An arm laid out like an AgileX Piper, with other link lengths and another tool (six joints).
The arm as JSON. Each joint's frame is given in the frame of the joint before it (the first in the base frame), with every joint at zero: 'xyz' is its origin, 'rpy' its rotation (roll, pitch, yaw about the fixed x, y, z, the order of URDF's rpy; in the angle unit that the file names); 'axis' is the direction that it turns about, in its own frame. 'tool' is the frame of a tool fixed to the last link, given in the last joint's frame.
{
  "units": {
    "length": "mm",
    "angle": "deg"
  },
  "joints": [
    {
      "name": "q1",
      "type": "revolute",
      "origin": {
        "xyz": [
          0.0,
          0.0,
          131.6
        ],
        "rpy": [
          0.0,
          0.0,
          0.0
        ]
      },
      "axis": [
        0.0,
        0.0,
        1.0
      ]
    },
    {
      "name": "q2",
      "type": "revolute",
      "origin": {
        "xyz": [
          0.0,
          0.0,
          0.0
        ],
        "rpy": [
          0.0,
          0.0,
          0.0
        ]
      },
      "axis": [
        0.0,
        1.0,
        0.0
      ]
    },
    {
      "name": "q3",
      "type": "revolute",
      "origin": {
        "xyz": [
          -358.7,
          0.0,
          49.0
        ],
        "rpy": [
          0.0,
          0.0,
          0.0
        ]
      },
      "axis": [
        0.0,
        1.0,
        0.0
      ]
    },
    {
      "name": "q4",
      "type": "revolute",
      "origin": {
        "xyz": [
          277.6,
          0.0,
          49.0
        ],
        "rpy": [
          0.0,
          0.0,
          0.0
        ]
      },
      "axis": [
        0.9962,
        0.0,
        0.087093
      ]
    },
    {
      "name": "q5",
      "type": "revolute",
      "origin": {
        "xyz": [
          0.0,
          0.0,
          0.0
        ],
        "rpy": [
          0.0,
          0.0,
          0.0
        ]
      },
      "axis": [
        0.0,
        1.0,
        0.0
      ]
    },
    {
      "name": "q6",
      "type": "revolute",
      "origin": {
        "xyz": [
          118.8,
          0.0,
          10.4
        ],
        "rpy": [
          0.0,
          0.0,
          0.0
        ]
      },
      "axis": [
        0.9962,
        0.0,
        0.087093
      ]
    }
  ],
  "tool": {
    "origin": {
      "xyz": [
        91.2,
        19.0,
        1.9
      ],
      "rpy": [
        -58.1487,
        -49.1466,
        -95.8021
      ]
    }
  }
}
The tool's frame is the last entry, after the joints.
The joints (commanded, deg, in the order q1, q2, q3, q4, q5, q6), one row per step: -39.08 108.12 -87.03 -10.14 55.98 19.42; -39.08 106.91 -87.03 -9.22 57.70 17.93; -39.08 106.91 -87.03 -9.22 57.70 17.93; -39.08 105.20 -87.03 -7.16 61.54 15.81; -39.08 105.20 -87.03 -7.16 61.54 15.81; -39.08 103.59 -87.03 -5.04 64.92 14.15; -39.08 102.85 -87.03 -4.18 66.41 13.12; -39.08 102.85 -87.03 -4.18 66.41 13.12; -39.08 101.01 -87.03 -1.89 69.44 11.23; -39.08 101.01 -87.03 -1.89 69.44 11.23; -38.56 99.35 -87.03 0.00 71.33 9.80; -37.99 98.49 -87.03 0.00 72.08 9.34; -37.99 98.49 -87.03 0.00 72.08 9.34; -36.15 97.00 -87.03 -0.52 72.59 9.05; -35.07 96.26 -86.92 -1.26 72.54 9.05; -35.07 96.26 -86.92 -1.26 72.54 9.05
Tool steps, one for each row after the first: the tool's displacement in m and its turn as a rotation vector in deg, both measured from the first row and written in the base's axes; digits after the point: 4 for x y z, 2 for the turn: -0.0049 0.0068 0.0083 0.71 0.32 0.88; -0.0049 0.0068 0.0083 0.71 0.32 0.88; -0.0145 0.0217 0.0184 3.18 1.33 1.87; -0.0145 0.0217 0.0184 3.18 1.33 1.87; -0.0223 0.0362 0.0284 5.61 1.80 2.68; -0.0260 0.0427 0.0331 6.57 2.08 3.39; -0.0260 0.0427 0.0331 6.57 2.08 3.39; -0.0329 0.0580 0.0454 8.77 1.93 4.74; -0.0329 0.0580 0.0454 8.77 1.93 4.74; -0.0349 0.0729 0.0570 10.10 1.21 6.44; -0.0362 0.0793 0.0629 9.95 1.27 7.46; -0.0362 0.0793 0.0629 9.95 1.27 7.46; -0.0341 0.0923 0.0732 8.85 1.10 9.65; -0.0331 0.0980 0.0778 7.84 1.15 10.79; -0.0331 0.0980 0.0778 7.84 1.15 10.79
